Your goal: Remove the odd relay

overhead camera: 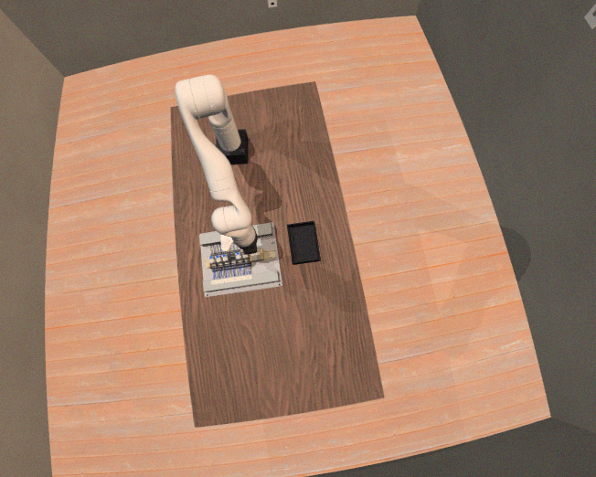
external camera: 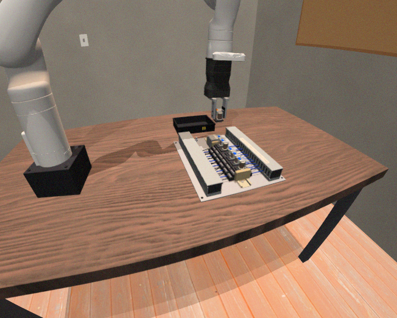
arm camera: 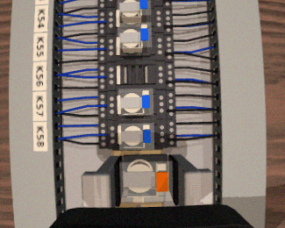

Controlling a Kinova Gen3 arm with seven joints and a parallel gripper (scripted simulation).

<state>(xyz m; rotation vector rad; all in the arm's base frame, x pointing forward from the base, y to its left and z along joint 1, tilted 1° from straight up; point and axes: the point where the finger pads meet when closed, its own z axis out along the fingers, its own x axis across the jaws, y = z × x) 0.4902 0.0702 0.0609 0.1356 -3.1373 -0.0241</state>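
My gripper is now 40 mm past the black parts tray, 210 mm to the right of it and 130 mm above it. Also, from my hand: relay panel: 10 mm ahead, 50 mm to the right, 120 mm below; grey relay: 10 mm below.
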